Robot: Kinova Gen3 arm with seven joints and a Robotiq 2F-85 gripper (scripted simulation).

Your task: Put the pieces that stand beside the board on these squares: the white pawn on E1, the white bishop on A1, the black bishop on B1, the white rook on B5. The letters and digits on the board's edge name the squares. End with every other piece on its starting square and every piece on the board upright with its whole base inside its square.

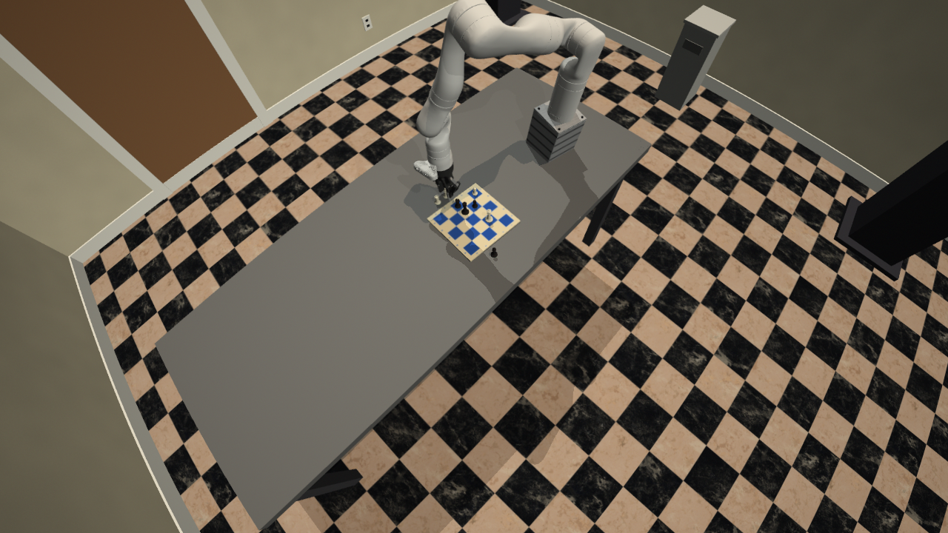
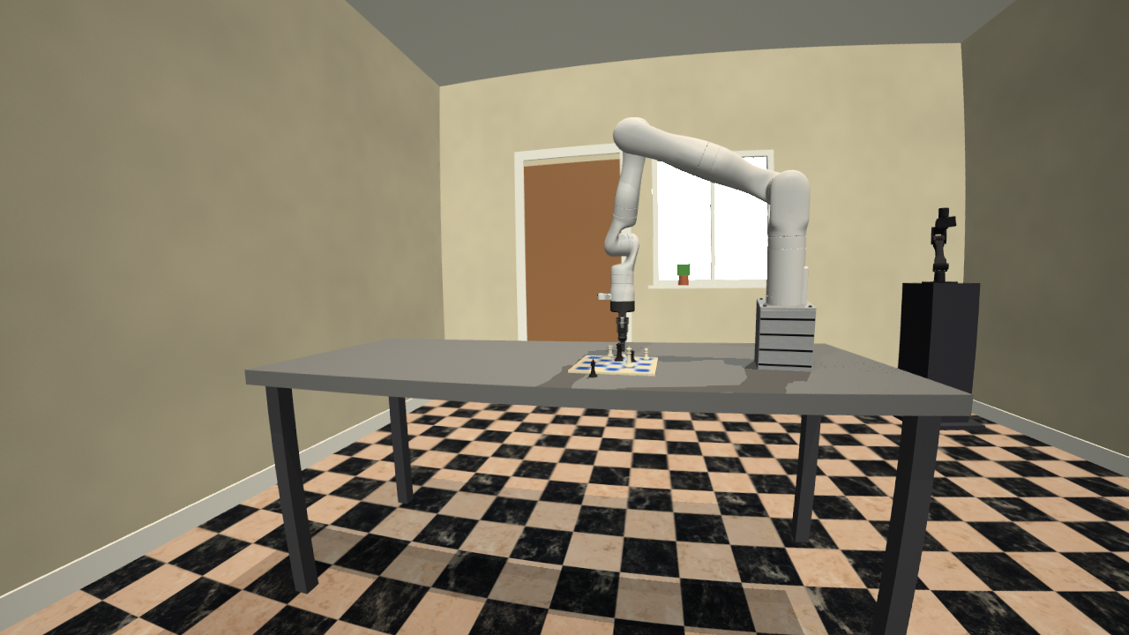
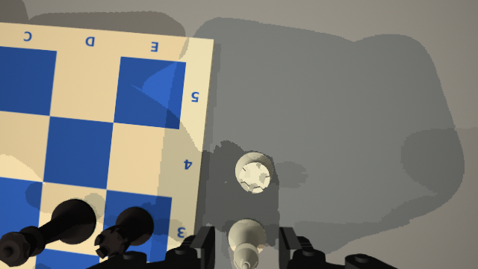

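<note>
The tall white piece lies 2 cm behind my hand and 18 cm to the left of it. Round my hand: tall black piece (1 cm ahead, 10 cm to the left); black pawn (3 cm behind, 11 cm to the left, 1 cm below); white pawn (7 cm behind, 7 cm to the left, 1 cm below).
</note>
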